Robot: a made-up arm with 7 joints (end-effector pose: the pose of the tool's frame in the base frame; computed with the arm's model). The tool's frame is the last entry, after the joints. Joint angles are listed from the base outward.
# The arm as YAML. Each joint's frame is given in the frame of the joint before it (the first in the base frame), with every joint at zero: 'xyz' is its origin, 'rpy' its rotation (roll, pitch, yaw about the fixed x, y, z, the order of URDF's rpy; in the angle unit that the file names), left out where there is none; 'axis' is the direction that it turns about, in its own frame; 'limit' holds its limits. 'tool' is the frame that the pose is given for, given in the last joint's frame.
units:
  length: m
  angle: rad
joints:
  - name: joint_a
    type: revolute
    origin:
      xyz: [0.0, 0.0, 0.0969]
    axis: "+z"
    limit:
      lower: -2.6
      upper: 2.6
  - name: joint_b
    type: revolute
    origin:
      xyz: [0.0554, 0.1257, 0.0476]
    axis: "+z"
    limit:
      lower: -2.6
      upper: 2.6
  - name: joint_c
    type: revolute
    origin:
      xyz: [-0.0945, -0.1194, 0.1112]
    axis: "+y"
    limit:
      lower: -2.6
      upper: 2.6
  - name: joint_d
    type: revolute
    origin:
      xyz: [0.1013, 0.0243, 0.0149]
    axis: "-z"
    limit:
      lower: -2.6
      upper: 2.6
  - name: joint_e
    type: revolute
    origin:
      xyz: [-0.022, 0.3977, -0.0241]
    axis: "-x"
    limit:
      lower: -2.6
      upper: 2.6
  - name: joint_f
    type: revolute
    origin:
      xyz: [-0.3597, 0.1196, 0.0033]
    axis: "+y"
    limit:
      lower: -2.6
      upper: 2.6
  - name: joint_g
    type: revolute
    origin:
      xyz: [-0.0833, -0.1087, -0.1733]
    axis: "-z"
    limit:
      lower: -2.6
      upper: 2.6
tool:
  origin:
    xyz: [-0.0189, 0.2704, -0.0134]
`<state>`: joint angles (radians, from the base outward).
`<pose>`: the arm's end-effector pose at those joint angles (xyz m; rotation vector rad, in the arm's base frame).
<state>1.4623 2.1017 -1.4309 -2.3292 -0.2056 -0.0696 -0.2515</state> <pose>-0.5552 0.9322 0.1985 -0.5228 1.1208 -0.1897</pose>
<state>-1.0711 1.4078 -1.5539 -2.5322 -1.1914 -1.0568 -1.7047</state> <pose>0.5392 -0.8331 0.2472 0.2212 0.1459 -2.3391</pose>
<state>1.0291 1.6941 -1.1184 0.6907 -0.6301 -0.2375 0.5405</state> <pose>-0.3754 -0.4521 0.5425 1.5335 1.0919 1.1999</pose>
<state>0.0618 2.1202 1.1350 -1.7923 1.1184 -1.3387 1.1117</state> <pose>0.5604 0.0576 0.5847 1.2244 1.5852 2.0238</pose>
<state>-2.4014 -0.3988 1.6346 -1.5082 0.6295 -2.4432 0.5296</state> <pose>0.0016 0.2162 0.8742 0.3915 2.3530 1.5644</pose>
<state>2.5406 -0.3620 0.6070 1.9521 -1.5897 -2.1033 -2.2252</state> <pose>-0.1173 0.3303 -0.2528 -1.2116 -1.6783 0.5147</pose>
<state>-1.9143 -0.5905 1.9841 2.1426 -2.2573 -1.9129 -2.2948</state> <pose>0.2168 0.4363 -0.3915 -0.4342 2.5743 -0.8001</pose>
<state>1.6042 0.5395 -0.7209 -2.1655 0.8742 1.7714 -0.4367</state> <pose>0.7984 0.3632 0.0771 -1.3592 -2.0581 1.6418</pose>
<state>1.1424 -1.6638 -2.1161 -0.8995 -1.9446 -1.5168 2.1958</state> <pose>0.0578 -0.0356 0.1265 2.0832 0.2096 -0.3021</pose>
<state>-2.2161 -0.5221 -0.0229 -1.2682 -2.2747 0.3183 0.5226</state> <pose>0.3610 0.4098 0.5517 2.1290 -0.8975 -0.7166</pose>
